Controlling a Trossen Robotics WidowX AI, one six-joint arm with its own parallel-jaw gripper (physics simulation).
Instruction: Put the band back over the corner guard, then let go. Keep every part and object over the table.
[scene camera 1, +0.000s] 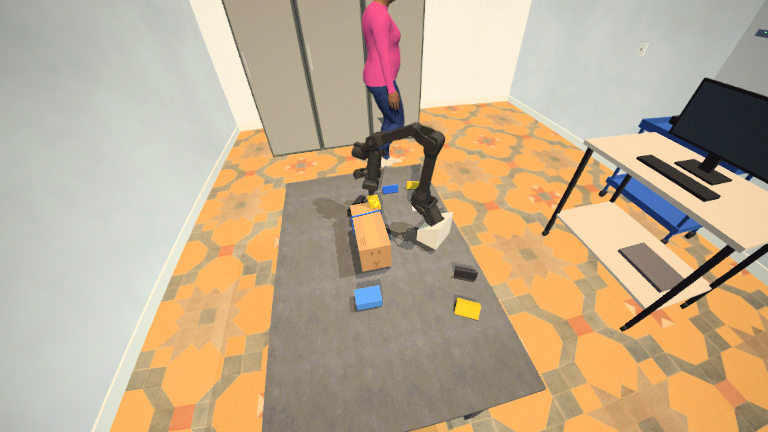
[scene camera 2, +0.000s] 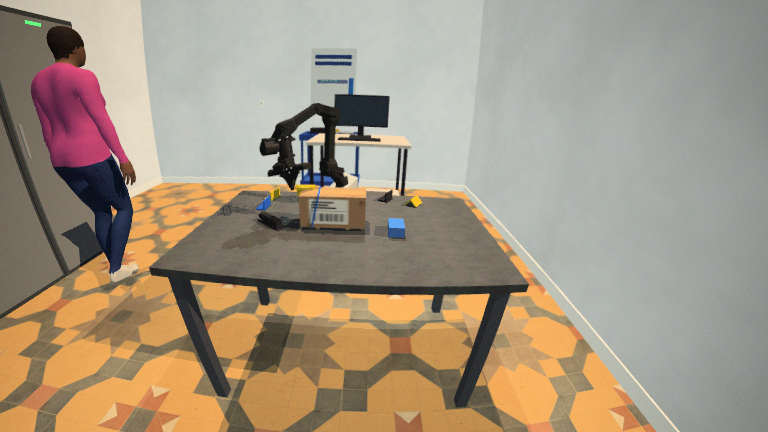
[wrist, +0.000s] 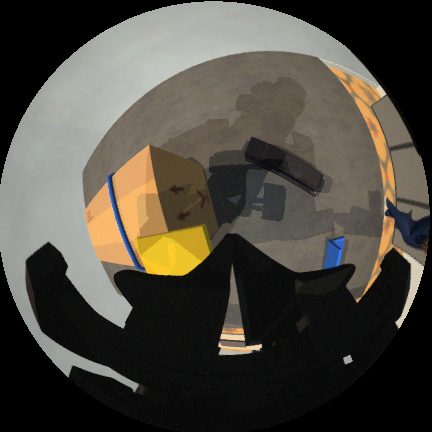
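Where they show: gripper, between the fingertips: (scene camera 1: 370, 196) (scene camera 2: 292, 190) (wrist: 230, 238); arm's base, origin of its link: (scene camera 1: 435, 220) (scene camera 2: 342, 182).
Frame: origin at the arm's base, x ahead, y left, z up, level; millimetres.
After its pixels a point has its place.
A cardboard box (scene camera 1: 373, 241) {z 44, x 287, y 51 mm} (scene camera 2: 357, 212) {z -16, x 345, y 46 mm} (wrist: 140, 180) {z 44, x 291, y -157 mm} lies on the grey table (scene camera 1: 402, 365) {z -96, x 331, y 442 mm} (scene camera 2: 429, 263) {z -96, x 599, y 259 mm}. A thin blue band (scene camera 1: 366, 213) {z 49, x 269, y -98 mm} (scene camera 2: 315, 209) {z -6, x 332, y -114 mm} (wrist: 114, 202) {z 47, x 292, y -103 mm} runs around it near one end. The yellow corner guard (scene camera 1: 374, 202) {z 51, x 217, y -150 mm} (scene camera 2: 305, 189) {z 45, x 241, y -157 mm} (wrist: 172, 250) {z 50, x 224, y -170 mm} sits at the box's top edge, between the band and that end. The band passes beside the guard, not across its visible face. My gripper (scene camera 1: 372, 192) {z 34, x 217, y -213 mm} (scene camera 2: 292, 188) {z 34, x 217, y -213 mm} (wrist: 230, 238) {z 34, x 217, y -213 mm} is shut and empty, above and just beyond the guard's end of the box. The guard's lower part is hidden behind a finger in the wrist view.
A black bar (scene camera 2: 270, 220) {z -66, x 293, y -301 mm} (wrist: 285, 165) {z -56, x 263, y -300 mm} lies off the box's end. A blue piece (scene camera 1: 390, 189) {z -72, x 68, y -360 mm} (wrist: 334, 254) {z -62, x 90, y -364 mm} and a yellow piece (scene camera 1: 412, 185) {z -71, x -53, y -347 mm} lie behind. A blue block (scene camera 1: 368, 297) {z -56, x 363, y 206 mm}, a dark piece (scene camera 1: 465, 273) {z -64, x -8, y 238 mm} and another yellow piece (scene camera 1: 467, 308) {z -71, x 59, y 360 mm} lie nearer scene camera 1.
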